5 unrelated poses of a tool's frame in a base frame.
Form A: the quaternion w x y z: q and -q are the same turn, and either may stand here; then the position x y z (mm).
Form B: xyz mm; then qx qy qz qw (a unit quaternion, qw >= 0). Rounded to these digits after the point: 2 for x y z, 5 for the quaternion.
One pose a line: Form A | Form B
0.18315 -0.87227 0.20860 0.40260 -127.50 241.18 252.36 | -127.50 241.18 252.36 -0.87227 0.20860 0.40260 0.18315
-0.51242 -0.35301 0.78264 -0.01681 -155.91 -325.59 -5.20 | -155.91 -325.59 -5.20 0.35301 -0.78264 0.01681 0.51242
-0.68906 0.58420 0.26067 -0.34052 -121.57 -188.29 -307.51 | -121.57 -188.29 -307.51 -0.58420 -0.26067 0.34052 0.68906
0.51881 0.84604 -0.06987 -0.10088 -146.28 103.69 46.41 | -146.28 103.69 46.41 0.84604 -0.06987 -0.10088 0.51881
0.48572 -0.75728 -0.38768 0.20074 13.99 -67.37 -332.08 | 13.99 -67.37 -332.08 -0.75728 -0.38768 0.20074 0.48572
